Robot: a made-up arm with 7 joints.
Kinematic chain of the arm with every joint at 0, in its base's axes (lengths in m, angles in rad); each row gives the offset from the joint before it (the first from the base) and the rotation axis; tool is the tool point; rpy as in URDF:
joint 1: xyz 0 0 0.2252 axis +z
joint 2: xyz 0 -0.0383 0.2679 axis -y
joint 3: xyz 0 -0.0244 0.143 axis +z
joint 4: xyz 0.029 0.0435 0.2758 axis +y
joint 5: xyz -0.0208 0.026 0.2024 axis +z
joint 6: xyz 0 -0.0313 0.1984 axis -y
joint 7: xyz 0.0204 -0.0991 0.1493 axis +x
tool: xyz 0 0 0 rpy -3.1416 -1.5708 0
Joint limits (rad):
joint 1: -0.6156..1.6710
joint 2: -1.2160..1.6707
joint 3: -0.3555..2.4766
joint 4: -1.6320..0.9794
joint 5: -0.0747..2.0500
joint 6: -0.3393..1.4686
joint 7: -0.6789..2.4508
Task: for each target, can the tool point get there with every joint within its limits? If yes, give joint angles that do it. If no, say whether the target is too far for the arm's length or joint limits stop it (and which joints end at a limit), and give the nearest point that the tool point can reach.
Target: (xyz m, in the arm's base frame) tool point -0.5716 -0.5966 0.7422
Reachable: yes | joints 1.1812 1.1028 2.0698 0.5997 1.2835 0.8792 0.7492
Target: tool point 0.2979 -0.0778 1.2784
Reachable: yes | joints 0.7443 -0.5988 0.3747 -1.0389 1.3704 1.0237 0.0154
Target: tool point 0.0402 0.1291 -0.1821
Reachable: no: joint limits stop it (at a limit: joint 1, joint 2, joint 3, joint 4, joint 5) | nearest point -0.1487 0.1741 -0.0074 | short by 0.261 m
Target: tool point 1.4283 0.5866 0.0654
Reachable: no: too far | nearest point 0.8525 0.3501 0.3583 | short by 0.688 m
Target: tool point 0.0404 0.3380 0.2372
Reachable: no: joint limits stop it (at a limit: joint 1, joint 2, joint 3, joint 4, joint 6) | nearest point 0.1888 0.4110 0.2354 | short by 0.165 m
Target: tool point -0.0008 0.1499 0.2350
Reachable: no: joint limits stop it (at a limit: joint 1, joint 2, joint 3, joint 4, joint 5, joint 6) | nearest point -0.1273 0.1250 0.0853 | short by 0.198 m
